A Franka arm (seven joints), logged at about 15 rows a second.
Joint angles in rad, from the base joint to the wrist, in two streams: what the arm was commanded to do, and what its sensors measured. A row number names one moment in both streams.
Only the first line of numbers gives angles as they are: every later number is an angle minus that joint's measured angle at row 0.
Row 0, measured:
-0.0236, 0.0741, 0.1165, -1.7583, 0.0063, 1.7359, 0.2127
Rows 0 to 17, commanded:
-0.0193, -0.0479, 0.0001, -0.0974, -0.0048, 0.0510, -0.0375
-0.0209, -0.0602, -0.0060, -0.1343, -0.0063, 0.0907, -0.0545
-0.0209, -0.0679, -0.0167, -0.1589, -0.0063, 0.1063, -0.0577
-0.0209, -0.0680, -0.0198, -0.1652, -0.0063, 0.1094, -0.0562
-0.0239, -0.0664, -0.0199, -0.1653, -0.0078, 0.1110, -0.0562
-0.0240, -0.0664, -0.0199, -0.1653, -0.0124, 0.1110, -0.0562
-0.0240, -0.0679, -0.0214, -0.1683, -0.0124, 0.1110, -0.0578
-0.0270, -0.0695, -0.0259, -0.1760, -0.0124, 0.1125, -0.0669
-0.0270, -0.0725, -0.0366, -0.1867, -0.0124, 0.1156, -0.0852
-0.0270, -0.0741, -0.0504, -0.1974, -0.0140, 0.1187, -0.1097
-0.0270, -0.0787, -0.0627, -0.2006, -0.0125, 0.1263, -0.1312
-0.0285, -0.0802, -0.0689, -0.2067, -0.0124, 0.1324, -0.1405
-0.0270, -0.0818, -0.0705, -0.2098, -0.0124, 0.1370, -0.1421
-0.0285, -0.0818, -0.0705, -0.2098, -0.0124, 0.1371, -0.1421
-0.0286, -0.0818, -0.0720, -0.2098, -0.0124, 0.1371, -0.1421
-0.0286, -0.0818, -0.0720, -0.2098, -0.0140, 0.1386, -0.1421
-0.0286, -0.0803, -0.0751, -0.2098, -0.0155, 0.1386, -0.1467
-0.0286, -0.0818, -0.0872, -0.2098, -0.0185, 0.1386, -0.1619
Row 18, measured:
-0.0221, -0.0536, -0.0773, -0.1769, -0.0068, 0.1131, -0.1269
